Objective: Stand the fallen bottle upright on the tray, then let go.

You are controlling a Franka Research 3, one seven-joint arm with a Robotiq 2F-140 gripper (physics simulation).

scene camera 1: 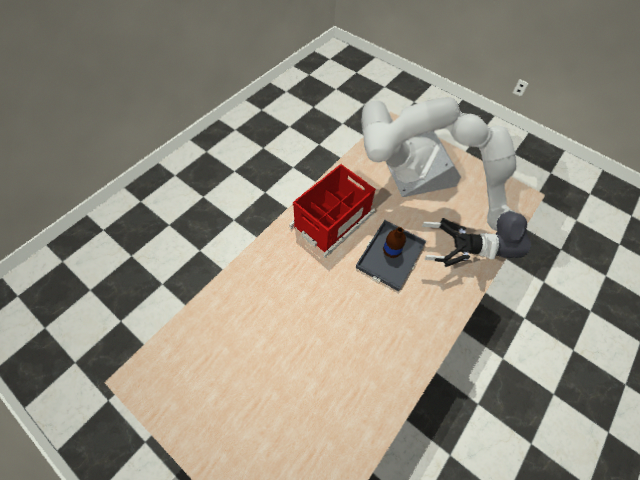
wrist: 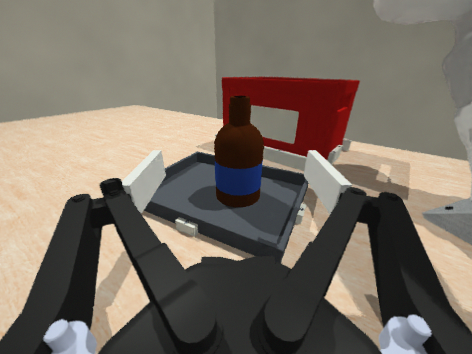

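Observation:
A brown bottle with a blue band stands upright on the dark grey tray, with its base on the tray floor. My gripper is wide open and empty. In the scene view it lies sideways to the right of the tray, fingers pointing left at the bottle, with a gap between the fingertips and the bottle. In the wrist view the bottle shows upright beyond the two white fingertips, touched by neither.
A red divided crate stands behind the tray, to its upper left in the scene view. The robot's base is above the tray in the scene view. All stand on a light wooden table.

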